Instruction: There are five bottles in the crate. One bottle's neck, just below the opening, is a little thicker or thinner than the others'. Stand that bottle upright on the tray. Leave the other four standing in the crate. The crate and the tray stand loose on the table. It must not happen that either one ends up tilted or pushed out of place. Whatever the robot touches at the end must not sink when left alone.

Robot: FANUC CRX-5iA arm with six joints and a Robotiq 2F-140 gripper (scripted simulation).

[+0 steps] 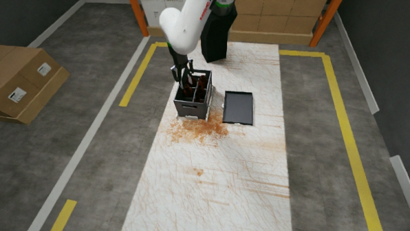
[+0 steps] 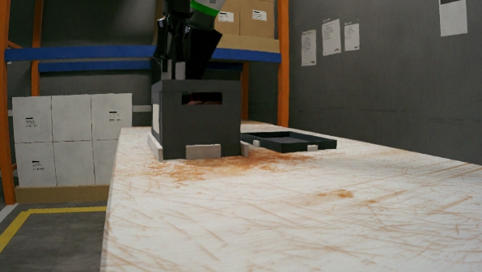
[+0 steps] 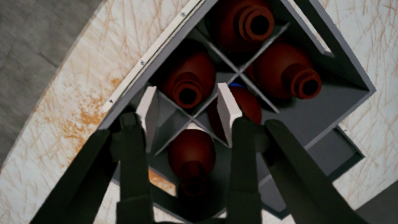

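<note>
My gripper is now 11 cm above the grey crate, 5 cm to the right of it and 1 cm past it. Round my hand: dark tray 33 cm to the left, 19 cm below, 3 cm behind.
</note>
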